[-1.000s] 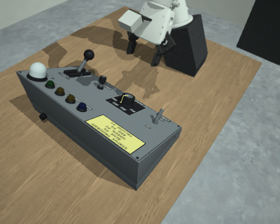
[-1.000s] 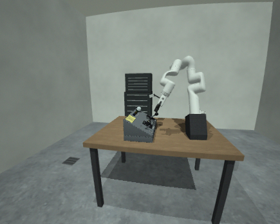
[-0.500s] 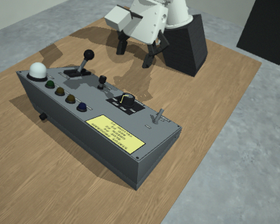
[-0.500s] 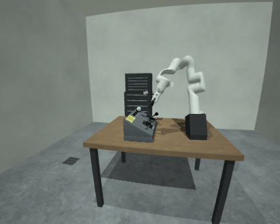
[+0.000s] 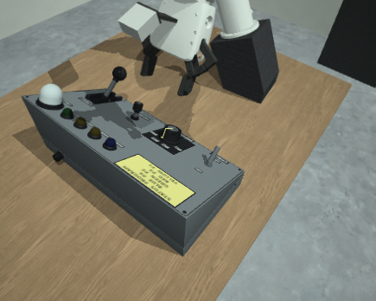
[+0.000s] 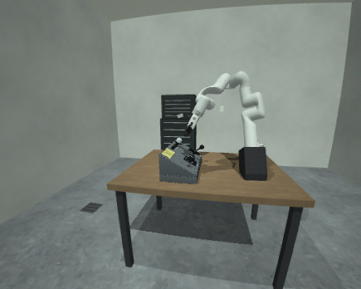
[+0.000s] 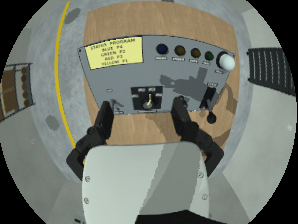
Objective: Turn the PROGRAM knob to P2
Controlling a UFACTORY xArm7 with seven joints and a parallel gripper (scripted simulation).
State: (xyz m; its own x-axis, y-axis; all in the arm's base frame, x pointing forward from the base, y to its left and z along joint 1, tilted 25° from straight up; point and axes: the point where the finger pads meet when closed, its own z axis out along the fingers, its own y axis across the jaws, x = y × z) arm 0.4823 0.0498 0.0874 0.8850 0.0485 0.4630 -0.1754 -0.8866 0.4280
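Now: the grey console 1 cm behind my hand, 7 cm to the right of it and 21 cm below it. The rest, counted from my hand: metal toggle switch (2 cm behind, 11 cm to the left, 19 cm below); small slider knob (6 cm behind, 13 cm to the right, 18 cm below); ball-topped lever (11 cm behind, 24 cm to the right, 18 cm below).
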